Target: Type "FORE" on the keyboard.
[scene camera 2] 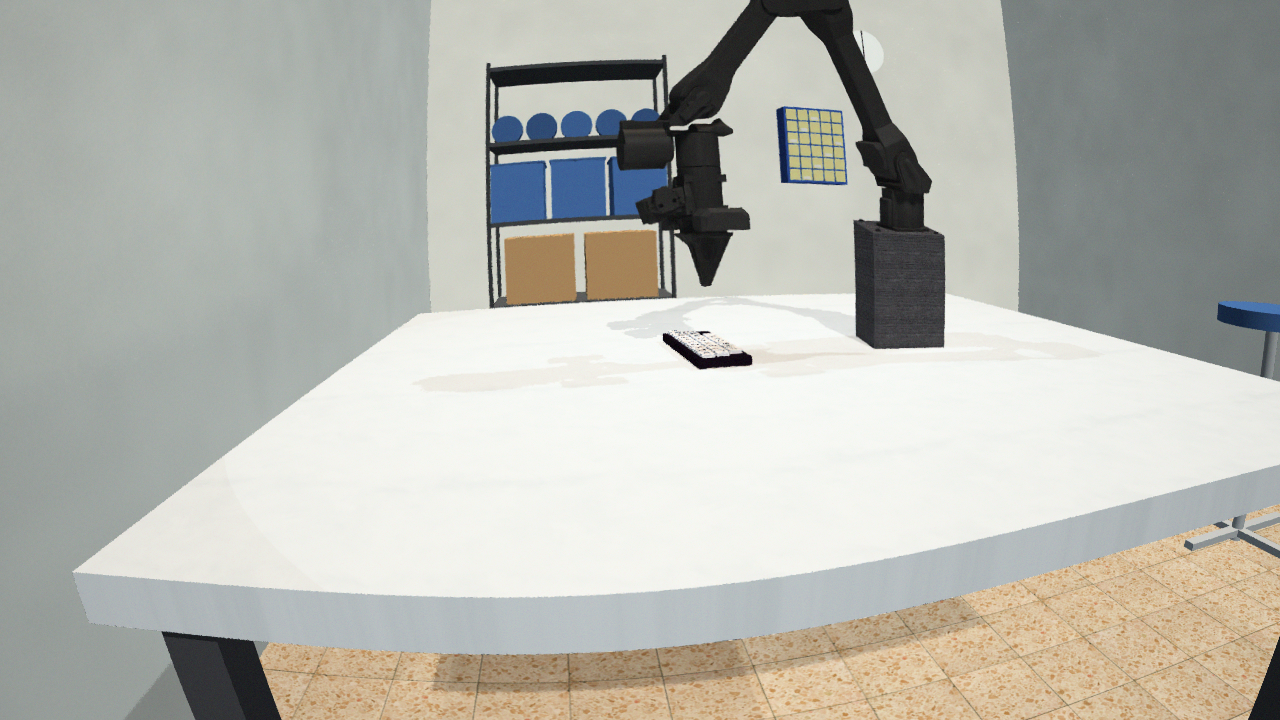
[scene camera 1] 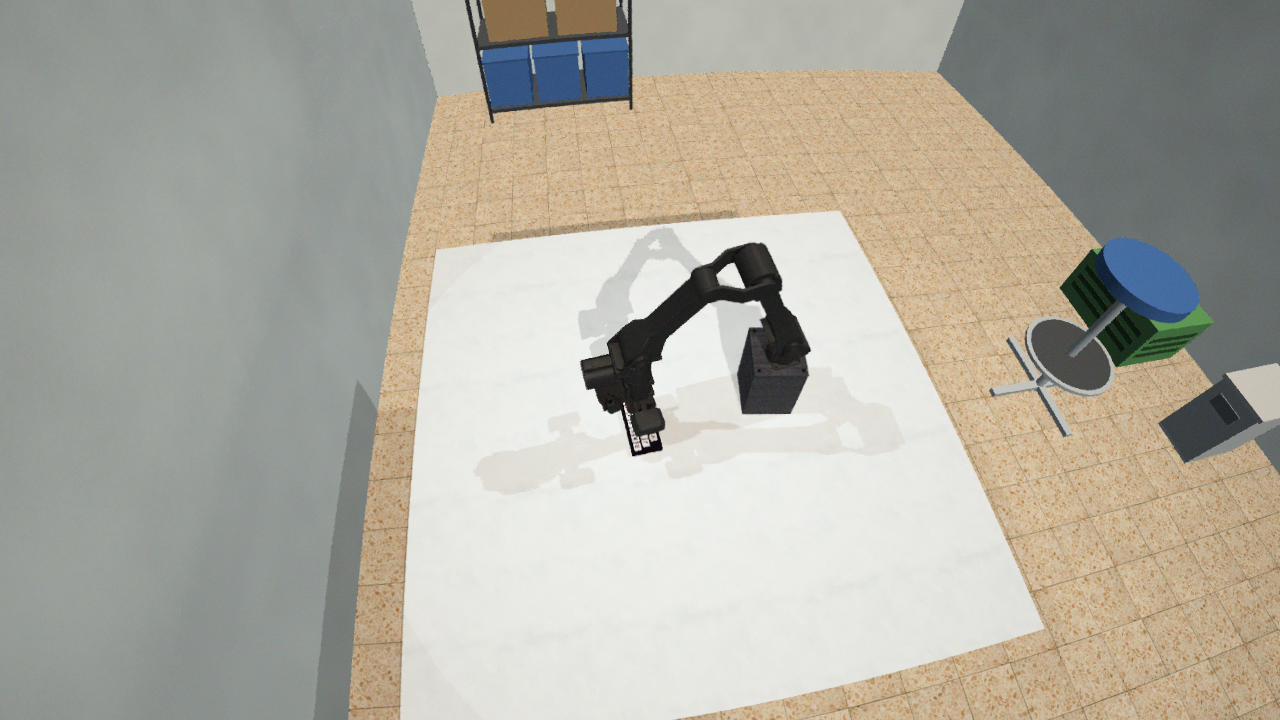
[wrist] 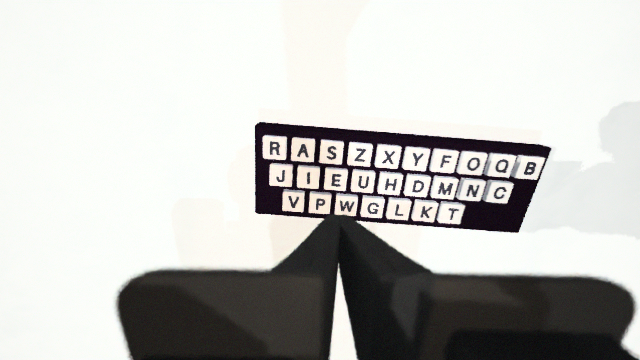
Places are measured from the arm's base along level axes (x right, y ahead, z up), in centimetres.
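Pixels of known places: gripper, fingertip midpoint: [scene camera 2: 706, 286] [scene camera 1: 638, 412] [wrist: 336, 224]; arm's base, link origin: [scene camera 2: 903, 228] [scene camera 1: 781, 354].
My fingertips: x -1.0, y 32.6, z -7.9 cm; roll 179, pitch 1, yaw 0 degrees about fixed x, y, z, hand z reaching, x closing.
Ahead of a thing's pixels: the offset from my fingertips to its top centre. Level surfaces: height alone.
A small black keyboard @(dz -7.8, dx +4.9, dy -1.0 cm) [scene camera 1: 658, 447] [scene camera 2: 726, 360] [wrist: 492, 215] with white lettered keys lies flat on the white table. In the wrist view its top row reads R A S Z X Y F O Q B, with the F key @(dz -7.8, dx +8.0, dy +0.8 cm) [wrist: 444, 160], the O key @(dz -7.8, dx +10.0, dy +0.7 cm) [wrist: 473, 163] and the R key @(dz -7.8, dx -4.1, dy +1.5 cm) [wrist: 274, 148]. The E key @(dz -7.8, dx +0.4, dy -0.8 cm) [wrist: 335, 180] is in the middle row. My gripper [scene camera 2: 707, 283] [wrist: 336, 224] is shut and empty, pointing down well above the keyboard. In the wrist view its tips overlap the lower edge of the W key @(dz -7.8, dx +1.3, dy -2.9 cm) [wrist: 346, 204]. In scene camera 1 the arm hides part of the keyboard.
The arm's dark base block [scene camera 1: 771, 386] [scene camera 2: 899, 286] stands on the white table @(dz -9.6 cm) [scene camera 1: 716, 555] [scene camera 2: 626, 483], to the right of the keyboard. A shelf rack [scene camera 1: 554, 105] [scene camera 2: 577, 141] stands behind the table. A blue stool [scene camera 1: 1145, 277] [scene camera 2: 1248, 314] and a green crate [scene camera 1: 1163, 344] stand at the right.
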